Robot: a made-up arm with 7 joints. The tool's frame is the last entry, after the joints.
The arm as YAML. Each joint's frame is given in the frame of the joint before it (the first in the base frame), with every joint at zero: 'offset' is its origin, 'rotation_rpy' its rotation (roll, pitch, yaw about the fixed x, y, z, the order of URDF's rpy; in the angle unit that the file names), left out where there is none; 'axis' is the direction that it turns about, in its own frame. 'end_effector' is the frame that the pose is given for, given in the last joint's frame.
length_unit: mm
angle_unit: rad
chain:
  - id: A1
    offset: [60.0, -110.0, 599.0]
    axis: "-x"
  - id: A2
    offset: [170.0, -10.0, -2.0]
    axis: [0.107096, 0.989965, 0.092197]
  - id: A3
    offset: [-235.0, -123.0, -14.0]
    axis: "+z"
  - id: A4
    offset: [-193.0, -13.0, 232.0]
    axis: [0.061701, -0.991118, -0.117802]
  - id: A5
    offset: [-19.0, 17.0, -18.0]
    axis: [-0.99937, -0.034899, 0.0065]
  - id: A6
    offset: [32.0, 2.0, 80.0]
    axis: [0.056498, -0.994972, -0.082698]
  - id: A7
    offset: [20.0, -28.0, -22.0]
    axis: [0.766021, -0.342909, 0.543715]
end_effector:
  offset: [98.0, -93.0, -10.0]
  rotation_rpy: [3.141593, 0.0, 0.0]
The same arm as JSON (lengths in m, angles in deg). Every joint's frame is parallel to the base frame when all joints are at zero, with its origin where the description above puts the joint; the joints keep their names.
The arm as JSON. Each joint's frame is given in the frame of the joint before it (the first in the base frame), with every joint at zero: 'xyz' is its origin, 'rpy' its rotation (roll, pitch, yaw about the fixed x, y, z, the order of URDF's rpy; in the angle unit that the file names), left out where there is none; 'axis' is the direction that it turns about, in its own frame. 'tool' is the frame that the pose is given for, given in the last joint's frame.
{"units": {"length": "m", "angle": "deg"}, "joints": [{"name": "A1", "type": "revolute", "origin": {"xyz": [0.06, -0.11, 0.599]}, "axis": "-x"}, {"name": "A2", "type": "revolute", "origin": {"xyz": [0.17, -0.01, -0.002]}, "axis": [0.107096, 0.989965, 0.092197]}, {"name": "A3", "type": "revolute", "origin": {"xyz": [-0.235, -0.123, -0.014]}, "axis": "+z"}, {"name": "A4", "type": "revolute", "origin": {"xyz": [-0.193, -0.013, 0.232]}, "axis": [0.061701, -0.991118, -0.117802]}, {"name": "A5", "type": "revolute", "origin": {"xyz": [-0.019, 0.017, -0.018]}, "axis": [-0.99937, -0.034899, 0.0065]}, {"name": "A6", "type": "revolute", "origin": {"xyz": [0.032, 0.002, 0.08]}, "axis": [0.056498, -0.994972, -0.082698]}, {"name": "A7", "type": "revolute", "origin": {"xyz": [0.02, -0.028, -0.022]}, "axis": [0.766021, -0.342909, 0.543715]}], "tool": {"origin": {"xyz": [0.098, -0.093, -0.01], "rpy": [-180.0, 0.0, 0.0]}}}
